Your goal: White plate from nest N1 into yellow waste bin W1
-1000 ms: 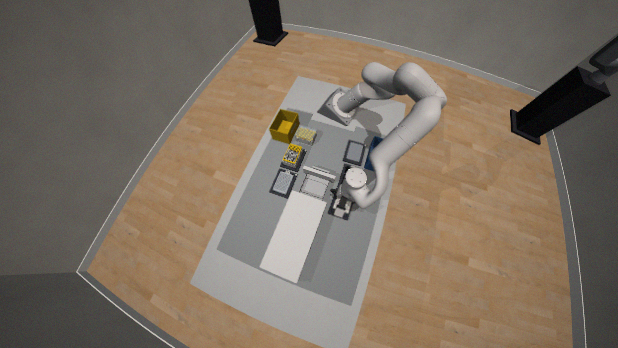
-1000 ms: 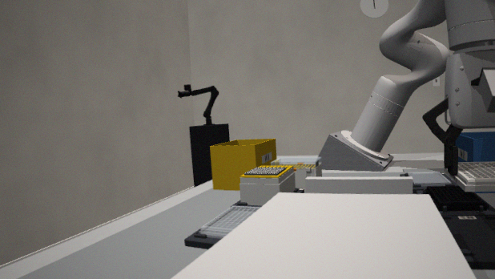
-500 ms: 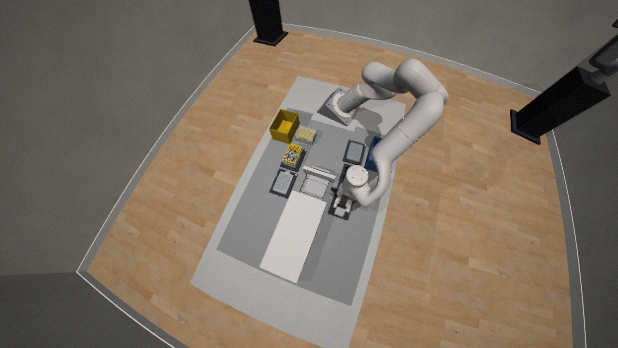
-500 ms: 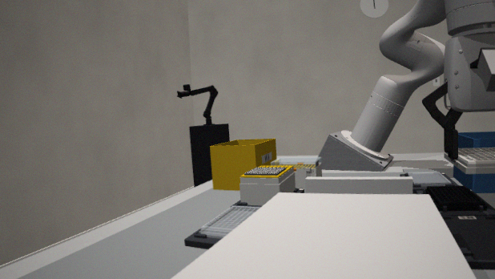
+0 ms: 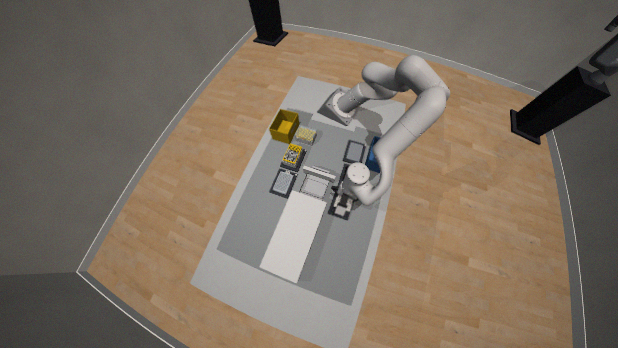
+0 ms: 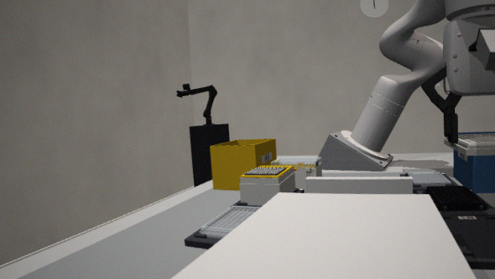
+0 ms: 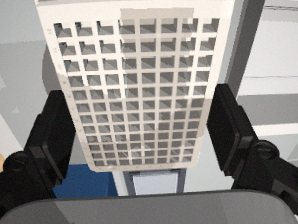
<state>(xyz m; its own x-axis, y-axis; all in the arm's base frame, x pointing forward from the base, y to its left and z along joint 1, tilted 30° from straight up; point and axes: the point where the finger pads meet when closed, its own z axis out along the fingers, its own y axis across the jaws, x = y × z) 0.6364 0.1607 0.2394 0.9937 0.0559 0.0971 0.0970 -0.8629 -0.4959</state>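
The yellow waste bin lies 550 mm to the right of my hand, 300 mm behind it and 120 mm below it. Also, from my hand: black plate: 170 mm behind, 140 mm below, 20 mm to the right; white plate: 10 mm below; long white cooler: 170 mm to the right, 150 mm ahead, 120 mm below.
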